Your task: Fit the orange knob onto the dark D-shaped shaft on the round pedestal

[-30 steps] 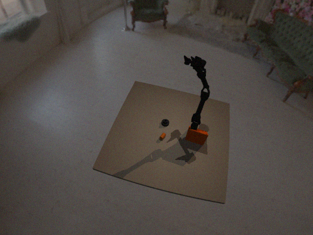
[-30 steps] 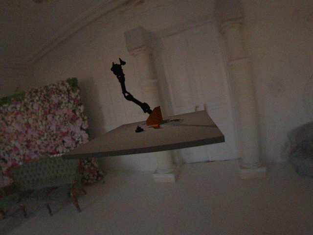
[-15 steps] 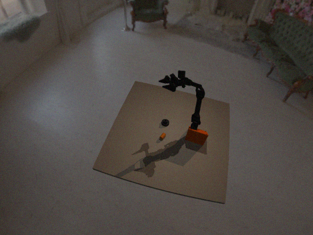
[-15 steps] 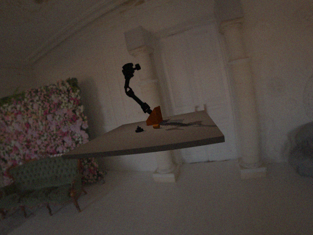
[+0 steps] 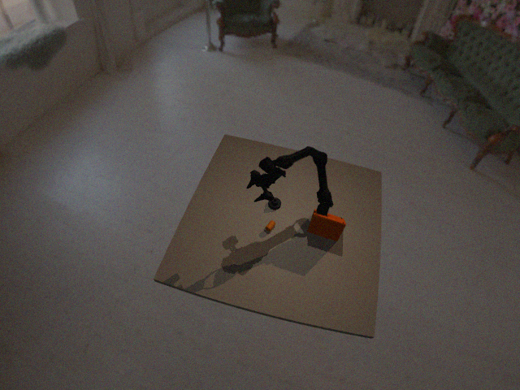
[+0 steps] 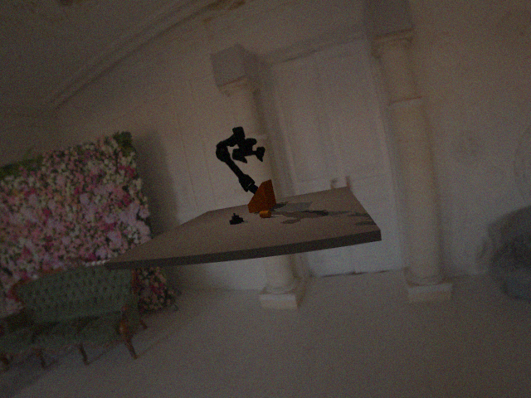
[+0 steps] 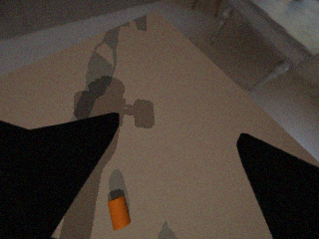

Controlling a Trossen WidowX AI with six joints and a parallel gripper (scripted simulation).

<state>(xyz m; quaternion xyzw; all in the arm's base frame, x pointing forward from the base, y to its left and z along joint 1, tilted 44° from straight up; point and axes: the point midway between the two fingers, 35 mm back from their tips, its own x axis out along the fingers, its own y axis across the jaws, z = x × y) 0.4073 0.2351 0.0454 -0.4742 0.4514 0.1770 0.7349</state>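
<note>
Now: the orange knob 31 cm below my gripper tip, 13 cm behind it and 4 cm to the right of it. Round my gripper tip: dark round pedestal: 30 cm below, 23 cm to the right, 11 cm behind.
</note>
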